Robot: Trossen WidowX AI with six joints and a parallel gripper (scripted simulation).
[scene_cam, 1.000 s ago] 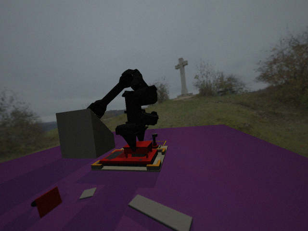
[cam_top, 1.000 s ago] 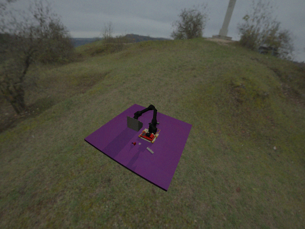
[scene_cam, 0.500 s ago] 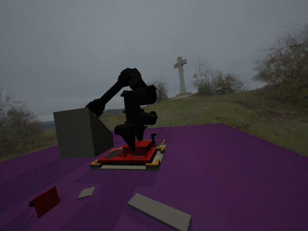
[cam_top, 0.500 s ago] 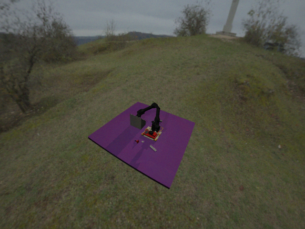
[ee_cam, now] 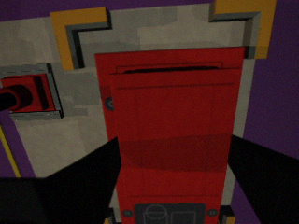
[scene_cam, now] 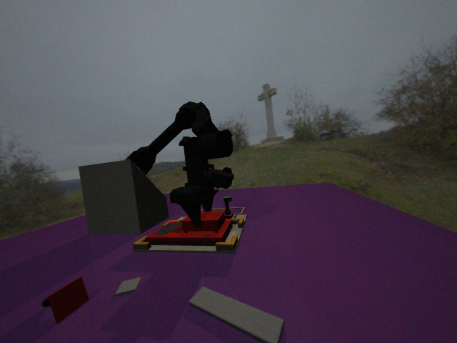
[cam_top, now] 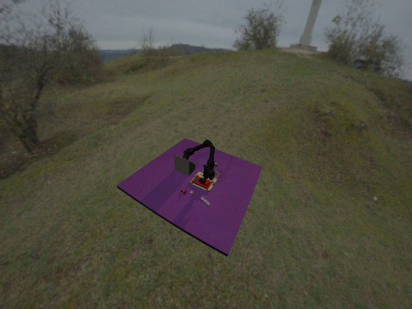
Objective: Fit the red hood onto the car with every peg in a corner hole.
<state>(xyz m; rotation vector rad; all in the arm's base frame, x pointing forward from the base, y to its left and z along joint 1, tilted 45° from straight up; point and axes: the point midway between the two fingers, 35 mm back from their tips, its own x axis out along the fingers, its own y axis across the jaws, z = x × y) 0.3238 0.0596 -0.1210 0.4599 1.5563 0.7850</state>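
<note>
Now: gripper tip 1 cm to the right of the grey engine block and 2 cm above it. Round my gripper tip: red hood 1 cm above.
</note>
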